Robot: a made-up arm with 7 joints.
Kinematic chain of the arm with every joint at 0, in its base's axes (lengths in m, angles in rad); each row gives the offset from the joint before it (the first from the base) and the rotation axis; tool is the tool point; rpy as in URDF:
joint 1: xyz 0 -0.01 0.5 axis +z
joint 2: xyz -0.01 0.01 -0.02 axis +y
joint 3: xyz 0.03 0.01 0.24 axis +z
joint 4: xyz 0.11 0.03 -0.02 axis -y
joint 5: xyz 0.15 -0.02 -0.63 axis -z
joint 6: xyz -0.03 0 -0.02 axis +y
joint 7: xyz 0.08 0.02 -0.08 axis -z
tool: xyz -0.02 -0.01 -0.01 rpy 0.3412 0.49 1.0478
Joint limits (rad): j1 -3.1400..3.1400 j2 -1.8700..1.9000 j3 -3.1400..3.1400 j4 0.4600..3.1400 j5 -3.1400..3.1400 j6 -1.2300..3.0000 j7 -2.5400..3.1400
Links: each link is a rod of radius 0.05 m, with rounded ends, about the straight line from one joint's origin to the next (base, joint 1, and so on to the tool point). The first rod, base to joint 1, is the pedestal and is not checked.
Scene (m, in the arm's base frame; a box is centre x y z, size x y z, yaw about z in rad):
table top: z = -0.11
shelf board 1: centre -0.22 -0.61 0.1 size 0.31 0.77 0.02 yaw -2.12
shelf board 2: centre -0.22 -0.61 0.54 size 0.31 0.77 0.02 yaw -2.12
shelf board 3: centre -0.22 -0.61 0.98 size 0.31 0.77 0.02 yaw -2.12
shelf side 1: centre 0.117 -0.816 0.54 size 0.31 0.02 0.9 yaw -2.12
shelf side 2: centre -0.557 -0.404 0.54 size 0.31 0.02 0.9 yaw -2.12
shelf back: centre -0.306 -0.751 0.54 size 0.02 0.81 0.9 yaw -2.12
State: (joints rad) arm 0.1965 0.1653 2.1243 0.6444 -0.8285 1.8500 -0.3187
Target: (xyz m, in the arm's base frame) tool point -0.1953 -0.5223 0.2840
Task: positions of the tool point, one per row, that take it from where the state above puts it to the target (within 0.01 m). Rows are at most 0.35 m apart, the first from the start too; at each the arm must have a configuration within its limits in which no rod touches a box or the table.
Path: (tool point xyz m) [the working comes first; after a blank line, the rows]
Joints at the target: -1.9858 -0.2523 0.2327 0.4600 -0.9164 2.2531 -0.3181
Straight joint move there: clear.

1: -0.0580 0.5685 0.1870
2: 0.2377 0.5024 0.1688
3: 0.4580 0.3036 0.1662
4: 0.5501 0.0283 0.1774
5: 0.4967 -0.2503 0.1991
6: 0.3182 -0.4622 0.2272
7: 0.0656 -0.5584 0.2570
8: -0.1953 -0.5223 0.2840

